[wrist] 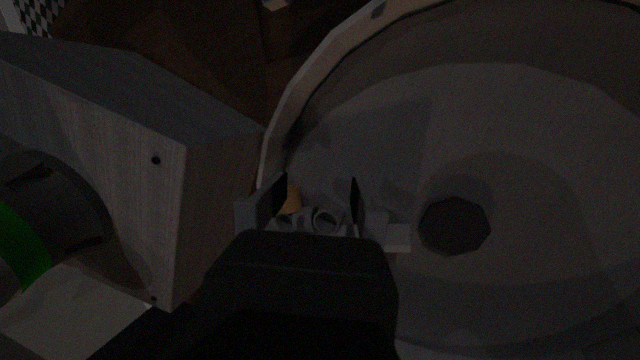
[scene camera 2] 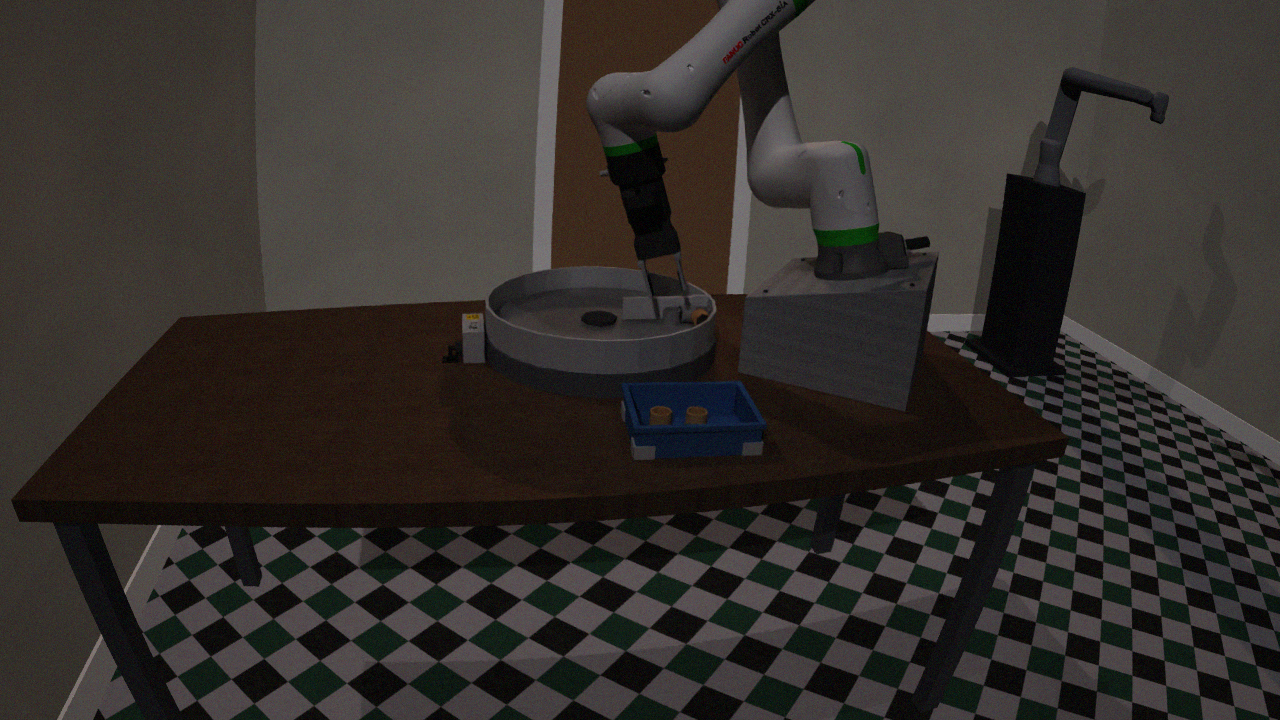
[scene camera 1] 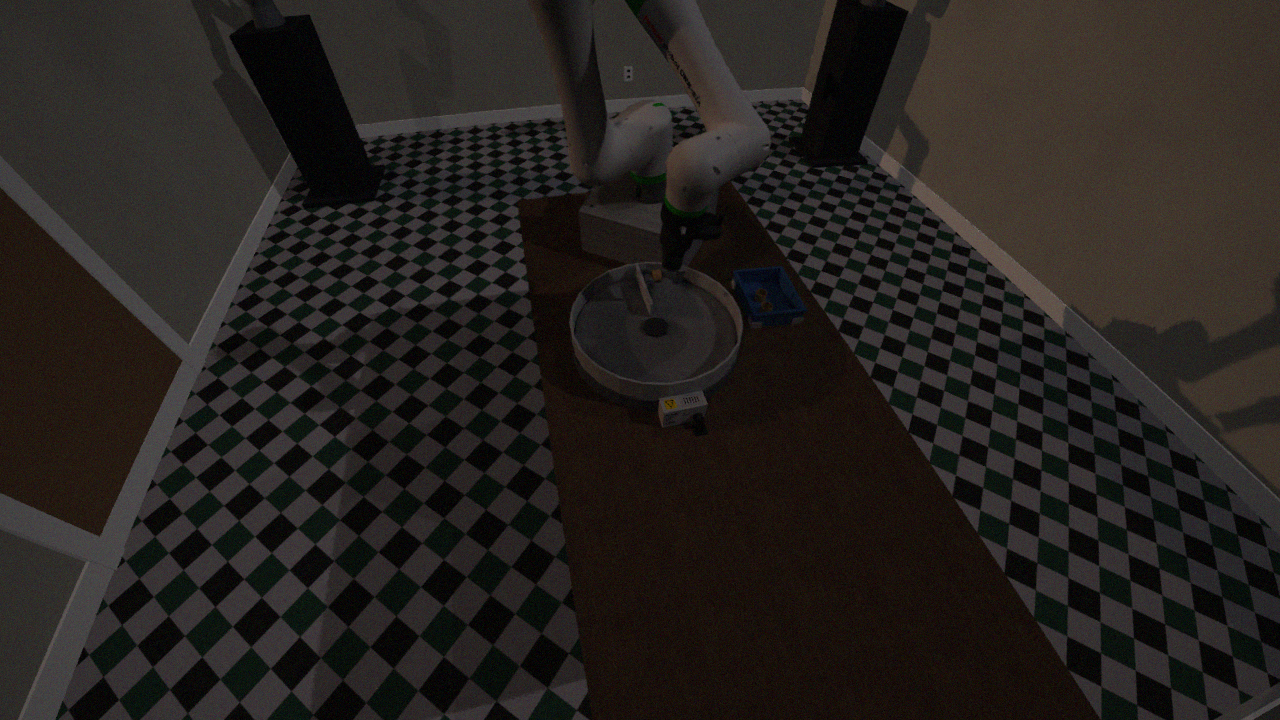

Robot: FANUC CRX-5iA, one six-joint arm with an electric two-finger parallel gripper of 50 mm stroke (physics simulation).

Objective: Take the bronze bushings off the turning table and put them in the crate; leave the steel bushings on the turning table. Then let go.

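Observation:
My gripper is open and empty, tilted, with its fingertips low inside the turning table, near its wall on the robot base's side. A bronze bushing lies by that wall, partly behind one finger in the wrist view. Grey steel bushings, one below the gap between the fingers and another to its left, are beside it, partly hidden by the gripper body. The blue crate holds two bronze bushings, upright and apart.
A pale upright plate stands inside the turning table close to the fingers. The robot's base block is beside the turning table. A small white box stands at its opposite side.

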